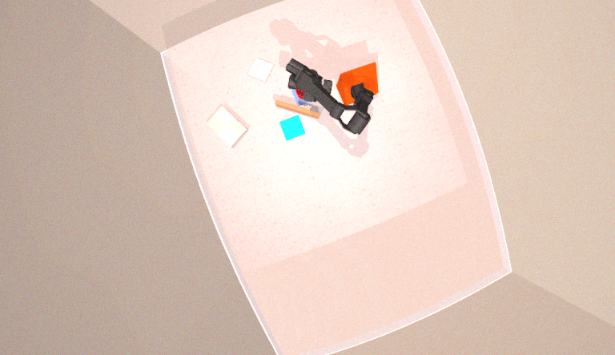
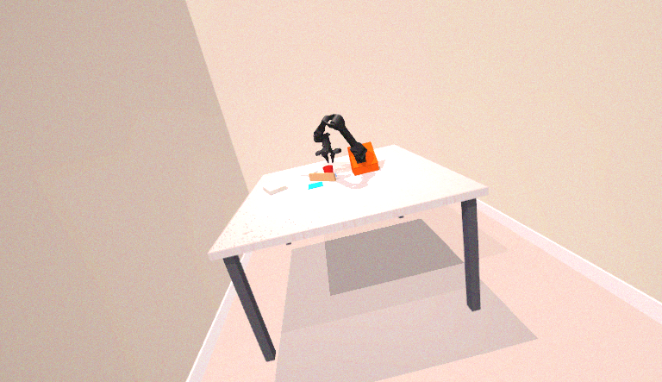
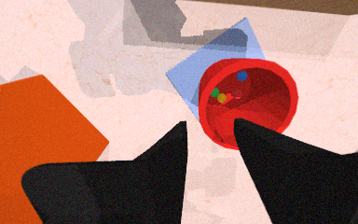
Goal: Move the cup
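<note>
Now: the red cup 3 cm ahead of my gripper tip, 2 cm to the right of it and 6 cm below it. From my gripper tip the other things lie so: wooden bar: 8 cm ahead, 5 cm to the left, 8 cm below; flat white square: 18 cm ahead, 22 cm to the right, 9 cm below; cyan pad: 14 cm ahead, 13 cm to the left, 10 cm below.
</note>
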